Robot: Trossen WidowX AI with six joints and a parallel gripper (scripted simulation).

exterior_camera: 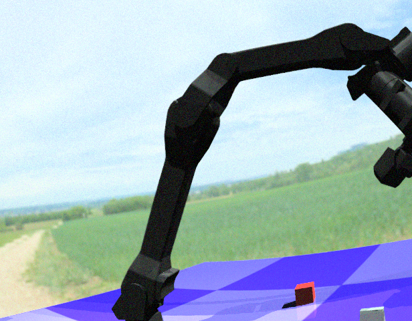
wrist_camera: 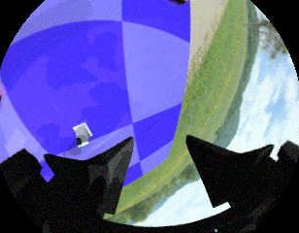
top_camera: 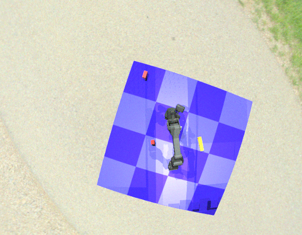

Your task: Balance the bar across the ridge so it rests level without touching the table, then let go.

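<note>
Now: gripper tip 33 cm to the left of the yellow bar, 21 cm past it and 18 cm above it. From my gripper tip the other things lie so: small red cube (33 cm behind, 18 cm below, 12 cm to the left).
</note>
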